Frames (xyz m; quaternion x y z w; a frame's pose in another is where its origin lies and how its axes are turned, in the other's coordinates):
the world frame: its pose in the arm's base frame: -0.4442 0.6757 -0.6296 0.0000 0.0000 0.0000 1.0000
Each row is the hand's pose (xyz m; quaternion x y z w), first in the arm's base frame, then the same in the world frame.
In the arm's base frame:
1: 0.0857 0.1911 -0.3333 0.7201 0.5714 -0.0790 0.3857
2: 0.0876 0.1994 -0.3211 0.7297 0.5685 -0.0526 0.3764
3: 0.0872 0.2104 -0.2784 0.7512 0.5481 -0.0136 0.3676
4: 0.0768 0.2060 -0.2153 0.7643 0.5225 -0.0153 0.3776
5: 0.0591 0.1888 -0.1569 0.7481 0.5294 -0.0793 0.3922
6: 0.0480 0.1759 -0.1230 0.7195 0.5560 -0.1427 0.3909
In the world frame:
1: 0.5299 -0.4846 0.2963 0.7201 0.5714 -0.0790 0.3857
2: 0.5318 -0.4763 0.3085 0.7297 0.5685 -0.0526 0.3764
3: 0.5314 -0.4653 0.3512 0.7512 0.5481 -0.0136 0.3676
4: 0.5210 -0.4697 0.4143 0.7643 0.5225 -0.0153 0.3776
5: 0.5033 -0.4869 0.4727 0.7481 0.5294 -0.0793 0.3922
6: 0.4922 -0.4998 0.5066 0.7195 0.5560 -0.1427 0.3909

